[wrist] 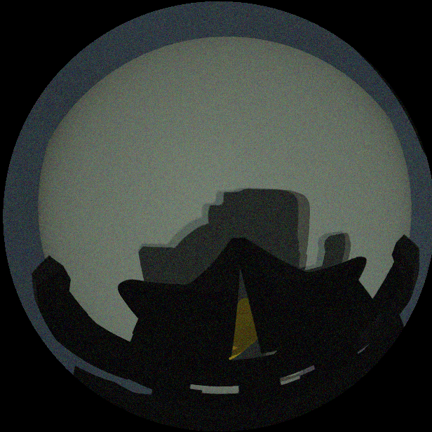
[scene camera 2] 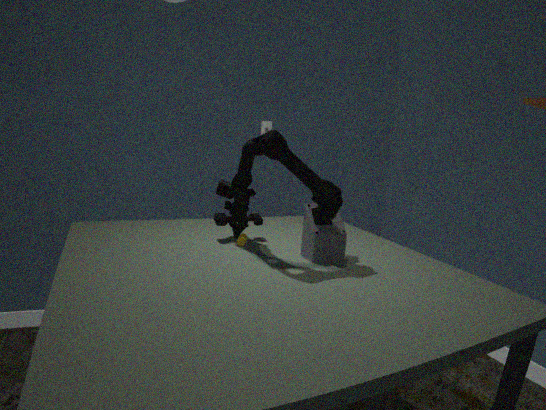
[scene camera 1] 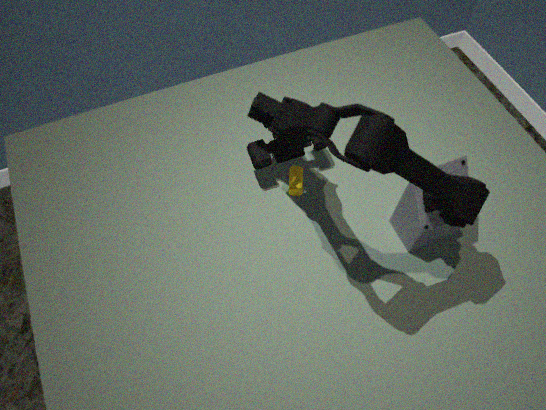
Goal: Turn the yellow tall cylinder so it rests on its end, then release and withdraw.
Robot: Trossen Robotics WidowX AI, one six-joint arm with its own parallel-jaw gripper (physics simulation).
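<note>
The yellow tall cylinder (scene camera 1: 296, 180) (scene camera 2: 242, 240) (wrist: 245, 327) lies on its side on the table, in the arm's shadow. My gripper (scene camera 2: 237, 236) (wrist: 237, 243) points down close beside the cylinder, its fingertips together and low near the table. It is shut with nothing between the fingers. In the wrist view part of the cylinder shows through the narrow gap behind the tips, and the dark fingers hide the rest. Whether the fingers touch the cylinder cannot be told. In scene camera 1 the fingertips are hidden by the gripper's body.
The arm's pale grey base block (scene camera 1: 411, 220) (scene camera 2: 324, 244) stands on the table (scene camera 1: 175, 300) (scene camera 2: 175, 320) to the right of the cylinder. The arm arches over from it. The table's far edge lies behind the gripper, with a blue-grey wall beyond.
</note>
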